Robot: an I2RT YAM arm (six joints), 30 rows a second.
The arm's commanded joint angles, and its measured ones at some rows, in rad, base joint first. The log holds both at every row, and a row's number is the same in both.
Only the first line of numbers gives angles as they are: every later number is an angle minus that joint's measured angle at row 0.
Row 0, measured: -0.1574, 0.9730, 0.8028, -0.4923, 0.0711, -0.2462
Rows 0 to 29, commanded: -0.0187, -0.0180, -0.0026, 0.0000, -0.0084, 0.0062; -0.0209, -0.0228, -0.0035, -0.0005, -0.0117, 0.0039; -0.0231, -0.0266, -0.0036, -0.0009, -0.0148, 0.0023; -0.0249, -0.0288, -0.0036, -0.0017, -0.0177, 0.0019; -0.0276, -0.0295, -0.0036, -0.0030, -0.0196, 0.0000; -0.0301, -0.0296, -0.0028, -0.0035, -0.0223, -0.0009; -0.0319, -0.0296, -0.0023, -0.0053, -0.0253, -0.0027; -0.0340, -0.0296, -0.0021, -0.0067, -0.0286, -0.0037; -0.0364, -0.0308, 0.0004, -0.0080, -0.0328, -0.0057; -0.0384, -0.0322, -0.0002, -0.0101, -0.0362, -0.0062; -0.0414, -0.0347, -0.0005, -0.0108, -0.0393, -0.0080; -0.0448, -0.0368, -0.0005, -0.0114, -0.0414, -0.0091; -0.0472, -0.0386, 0.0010, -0.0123, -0.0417, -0.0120; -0.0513, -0.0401, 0.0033, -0.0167, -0.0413, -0.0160; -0.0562, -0.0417, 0.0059, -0.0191, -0.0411, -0.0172; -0.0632, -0.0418, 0.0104, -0.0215, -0.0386, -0.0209; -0.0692, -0.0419, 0.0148, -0.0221, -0.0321, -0.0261; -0.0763, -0.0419, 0.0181, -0.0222, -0.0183, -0.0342; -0.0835, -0.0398, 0.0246, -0.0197, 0.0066, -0.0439; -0.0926, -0.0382, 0.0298, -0.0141, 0.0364, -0.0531; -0.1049, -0.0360, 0.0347, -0.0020, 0.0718, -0.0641; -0.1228, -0.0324, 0.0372, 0.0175, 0.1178, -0.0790; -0.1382, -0.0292, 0.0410, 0.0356, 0.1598, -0.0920; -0.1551, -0.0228, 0.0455, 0.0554, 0.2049, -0.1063; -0.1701, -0.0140, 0.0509, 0.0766, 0.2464, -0.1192; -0.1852, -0.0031, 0.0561, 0.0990, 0.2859, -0.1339; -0.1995, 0.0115, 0.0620, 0.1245, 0.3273, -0.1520; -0.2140, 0.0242, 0.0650, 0.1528, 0.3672, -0.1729; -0.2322, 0.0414, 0.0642, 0.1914, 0.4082, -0.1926; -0.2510, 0.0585, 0.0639, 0.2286, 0.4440, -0.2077
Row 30, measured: -0.1930, 0.0080, 0.0385, 0.0782, 0.2388, -0.1252
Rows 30 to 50, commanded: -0.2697, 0.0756, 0.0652, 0.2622, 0.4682, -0.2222; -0.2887, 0.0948, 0.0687, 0.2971, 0.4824, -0.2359; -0.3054, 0.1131, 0.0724, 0.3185, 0.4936, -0.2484; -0.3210, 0.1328, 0.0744, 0.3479, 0.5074, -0.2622; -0.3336, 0.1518, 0.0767, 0.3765, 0.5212, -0.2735; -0.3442, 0.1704, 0.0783, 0.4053, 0.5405, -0.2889; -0.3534, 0.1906, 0.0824, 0.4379, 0.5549, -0.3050; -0.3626, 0.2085, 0.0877, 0.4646, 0.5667, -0.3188; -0.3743, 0.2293, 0.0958, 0.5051, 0.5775, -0.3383; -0.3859, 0.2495, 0.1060, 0.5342, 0.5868, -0.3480; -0.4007, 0.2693, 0.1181, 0.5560, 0.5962, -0.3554; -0.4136, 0.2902, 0.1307, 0.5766, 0.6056, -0.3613; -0.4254, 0.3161, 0.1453, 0.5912, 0.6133, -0.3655; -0.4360, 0.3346, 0.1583, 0.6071, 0.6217, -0.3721; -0.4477, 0.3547, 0.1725, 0.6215, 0.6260, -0.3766; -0.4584, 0.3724, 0.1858, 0.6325, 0.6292, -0.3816; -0.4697, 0.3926, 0.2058, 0.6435, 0.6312, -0.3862; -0.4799, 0.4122, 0.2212, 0.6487, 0.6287, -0.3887; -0.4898, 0.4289, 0.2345, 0.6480, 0.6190, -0.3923; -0.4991, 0.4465, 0.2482, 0.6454, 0.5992, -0.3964; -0.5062, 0.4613, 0.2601, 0.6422, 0.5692, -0.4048
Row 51, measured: -0.4676, 0.4211, 0.2159, 0.5905, 0.5978, -0.3747
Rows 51 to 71, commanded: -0.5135, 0.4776, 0.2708, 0.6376, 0.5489, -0.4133; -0.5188, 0.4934, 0.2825, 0.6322, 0.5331, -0.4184; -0.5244, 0.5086, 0.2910, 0.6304, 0.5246, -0.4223; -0.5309, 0.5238, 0.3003, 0.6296, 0.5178, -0.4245; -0.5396, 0.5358, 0.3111, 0.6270, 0.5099, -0.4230; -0.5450, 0.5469, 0.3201, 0.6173, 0.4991, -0.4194; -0.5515, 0.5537, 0.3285, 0.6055, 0.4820, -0.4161; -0.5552, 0.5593, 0.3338, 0.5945, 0.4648, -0.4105; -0.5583, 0.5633, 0.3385, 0.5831, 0.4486, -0.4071; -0.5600, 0.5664, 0.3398, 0.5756, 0.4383, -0.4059; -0.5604, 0.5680, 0.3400, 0.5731, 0.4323, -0.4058; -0.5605, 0.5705, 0.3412, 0.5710, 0.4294, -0.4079; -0.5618, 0.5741, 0.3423, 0.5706, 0.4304, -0.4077; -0.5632, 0.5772, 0.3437, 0.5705, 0.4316, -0.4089; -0.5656, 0.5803, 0.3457, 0.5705, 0.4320, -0.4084; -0.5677, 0.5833, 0.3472, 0.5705, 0.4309, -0.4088; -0.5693, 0.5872, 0.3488, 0.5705, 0.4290, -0.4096; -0.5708, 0.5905, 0.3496, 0.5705, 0.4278, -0.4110; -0.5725, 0.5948, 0.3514, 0.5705, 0.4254, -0.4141; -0.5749, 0.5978, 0.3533, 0.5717, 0.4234, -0.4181; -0.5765, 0.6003, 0.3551, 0.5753, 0.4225, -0.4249
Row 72, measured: -0.5554, 0.5798, 0.3296, 0.5779, 0.4380, -0.4159
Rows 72 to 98, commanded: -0.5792, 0.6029, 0.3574, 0.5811, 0.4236, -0.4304; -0.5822, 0.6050, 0.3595, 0.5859, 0.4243, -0.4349; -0.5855, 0.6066, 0.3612, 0.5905, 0.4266, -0.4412; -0.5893, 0.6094, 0.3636, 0.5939, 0.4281, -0.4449; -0.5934, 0.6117, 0.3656, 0.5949, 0.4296, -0.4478; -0.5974, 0.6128, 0.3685, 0.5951, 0.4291, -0.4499; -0.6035, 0.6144, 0.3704, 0.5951, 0.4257, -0.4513; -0.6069, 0.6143, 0.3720, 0.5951, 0.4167, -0.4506; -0.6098, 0.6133, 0.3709, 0.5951, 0.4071, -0.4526; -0.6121, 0.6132, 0.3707, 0.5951, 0.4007, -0.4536; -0.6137, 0.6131, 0.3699, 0.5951, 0.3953, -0.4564; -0.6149, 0.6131, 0.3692, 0.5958, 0.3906, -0.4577; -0.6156, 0.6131, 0.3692, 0.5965, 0.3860, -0.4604; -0.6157, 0.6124, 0.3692, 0.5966, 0.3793, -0.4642; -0.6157, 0.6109, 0.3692, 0.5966, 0.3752, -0.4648; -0.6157, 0.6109, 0.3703, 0.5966, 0.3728, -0.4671; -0.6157, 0.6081, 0.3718, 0.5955, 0.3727, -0.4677; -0.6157, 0.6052, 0.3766, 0.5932, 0.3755, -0.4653; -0.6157, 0.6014, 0.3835, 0.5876, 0.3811, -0.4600; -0.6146, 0.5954, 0.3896, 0.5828, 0.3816, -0.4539; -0.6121, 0.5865, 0.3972, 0.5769, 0.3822, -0.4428; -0.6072, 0.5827, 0.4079, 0.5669, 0.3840, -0.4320; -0.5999, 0.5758, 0.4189, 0.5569, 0.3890, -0.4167; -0.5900, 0.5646, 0.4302, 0.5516, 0.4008, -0.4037; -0.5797, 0.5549, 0.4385, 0.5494, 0.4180, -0.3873; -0.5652, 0.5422, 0.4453, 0.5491, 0.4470, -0.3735; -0.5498, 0.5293, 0.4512, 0.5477, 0.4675, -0.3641
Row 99, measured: -0.5939, 0.5989, 0.3781, 0.5146, 0.3949, -0.4323
